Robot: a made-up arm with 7 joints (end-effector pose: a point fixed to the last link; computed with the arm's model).
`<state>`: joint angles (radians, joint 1 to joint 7).
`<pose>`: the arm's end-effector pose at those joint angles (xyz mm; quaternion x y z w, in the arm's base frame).
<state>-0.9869 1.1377 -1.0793 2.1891 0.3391 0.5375 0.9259</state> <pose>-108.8 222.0 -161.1 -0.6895 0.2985 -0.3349 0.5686</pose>
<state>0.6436 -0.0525 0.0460 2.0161 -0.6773 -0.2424 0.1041</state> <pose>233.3 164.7 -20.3 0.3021 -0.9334 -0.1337 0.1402</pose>
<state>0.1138 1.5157 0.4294 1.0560 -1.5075 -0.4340 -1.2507</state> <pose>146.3 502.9 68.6 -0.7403 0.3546 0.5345 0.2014</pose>
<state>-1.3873 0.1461 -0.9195 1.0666 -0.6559 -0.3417 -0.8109</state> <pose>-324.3 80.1 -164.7 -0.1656 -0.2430 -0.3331 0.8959</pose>
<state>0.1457 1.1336 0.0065 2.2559 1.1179 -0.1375 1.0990</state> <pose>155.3 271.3 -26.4 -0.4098 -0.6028 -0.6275 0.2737</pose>
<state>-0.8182 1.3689 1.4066 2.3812 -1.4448 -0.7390 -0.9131</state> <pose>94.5 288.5 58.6 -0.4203 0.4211 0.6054 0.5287</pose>
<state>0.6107 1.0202 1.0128 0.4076 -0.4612 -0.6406 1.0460</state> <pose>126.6 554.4 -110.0 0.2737 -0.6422 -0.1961 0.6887</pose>
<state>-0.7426 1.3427 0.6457 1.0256 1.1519 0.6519 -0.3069</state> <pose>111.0 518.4 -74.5 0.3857 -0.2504 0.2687 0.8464</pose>
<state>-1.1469 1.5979 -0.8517 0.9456 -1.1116 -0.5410 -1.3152</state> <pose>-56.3 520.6 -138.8 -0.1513 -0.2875 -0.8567 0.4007</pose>
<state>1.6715 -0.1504 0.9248 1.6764 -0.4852 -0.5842 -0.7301</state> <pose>226.7 284.0 139.3 -0.1806 0.6644 -0.6650 0.2893</pose>
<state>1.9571 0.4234 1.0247 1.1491 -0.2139 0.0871 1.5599</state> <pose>177.1 433.4 171.0 0.0314 -0.9724 -0.2280 0.0373</pose>
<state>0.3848 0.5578 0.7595 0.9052 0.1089 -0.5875 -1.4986</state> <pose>195.8 443.8 -189.4 0.5692 -0.4360 0.6952 0.0505</pose>
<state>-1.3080 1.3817 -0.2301 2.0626 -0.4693 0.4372 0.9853</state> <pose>-20.6 303.0 -177.5 -0.2339 0.2667 -0.7400 0.5715</pose>
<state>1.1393 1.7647 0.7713 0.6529 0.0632 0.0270 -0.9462</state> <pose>-106.6 534.8 141.9 -0.6061 0.3969 -0.6714 0.1564</pose>
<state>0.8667 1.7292 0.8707 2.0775 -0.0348 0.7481 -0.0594</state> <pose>-44.3 288.2 180.7 -0.7414 0.6555 -0.1359 0.0471</pose>
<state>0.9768 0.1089 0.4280 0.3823 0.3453 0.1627 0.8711</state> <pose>379.2 240.2 -176.8 -0.4486 -0.6410 0.0695 0.6189</pose>
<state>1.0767 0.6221 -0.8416 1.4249 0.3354 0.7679 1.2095</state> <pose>325.1 204.8 -30.3 -0.2469 -0.3019 -0.5807 0.7146</pose>
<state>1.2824 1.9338 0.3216 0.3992 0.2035 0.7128 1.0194</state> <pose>-143.2 546.9 116.9 0.1825 -0.7163 0.3445 0.5788</pose>
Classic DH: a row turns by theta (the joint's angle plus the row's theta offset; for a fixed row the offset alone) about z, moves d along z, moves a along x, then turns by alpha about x. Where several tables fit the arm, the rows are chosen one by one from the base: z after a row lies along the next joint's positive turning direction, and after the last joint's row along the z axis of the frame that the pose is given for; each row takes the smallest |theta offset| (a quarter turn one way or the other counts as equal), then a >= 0, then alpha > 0; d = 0 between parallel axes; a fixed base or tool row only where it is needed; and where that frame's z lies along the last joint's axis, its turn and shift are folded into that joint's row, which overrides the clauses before.
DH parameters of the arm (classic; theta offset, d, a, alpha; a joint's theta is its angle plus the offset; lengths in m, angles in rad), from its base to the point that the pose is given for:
base (fixed): 0 0 0 1.5708
joint 1: 1.5708 -0.1649 0 1.5708
joint 2: 1.5708 0 0 1.5708
joint 3: 1.5708 -0.2394 0 1.5708
joint 4: 0 0 0 -1.5708
joint 5: 0 -0.1935 0 -1.5708
joint 6: -1.5708 0 0 1.5708
joint 7: 1.5708 0 0 1.5708
tool (fixed): -1.5708 0 0 0

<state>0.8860 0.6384 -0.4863 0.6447 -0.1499 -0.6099 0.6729</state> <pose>335.2 356.1 -141.0 0.1012 -0.5870 -0.5698 0.5660</pose>
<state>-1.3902 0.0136 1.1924 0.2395 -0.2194 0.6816 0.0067</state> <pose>-416.8 213.4 -93.3 0.2373 0.7053 0.4082 0.5288</pose>
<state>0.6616 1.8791 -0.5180 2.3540 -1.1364 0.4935 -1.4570</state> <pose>114.6 283.5 46.8 -0.5269 0.5644 0.2061 0.6011</pose>
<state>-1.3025 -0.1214 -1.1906 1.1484 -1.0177 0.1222 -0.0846</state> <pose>-268.6 -36.4 -141.8 -0.4276 -0.2220 -0.5469 0.6847</pose>
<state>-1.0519 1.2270 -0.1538 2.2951 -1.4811 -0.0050 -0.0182</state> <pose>20.3 262.1 -153.3 0.2054 -0.4140 -0.8780 0.1244</pose>
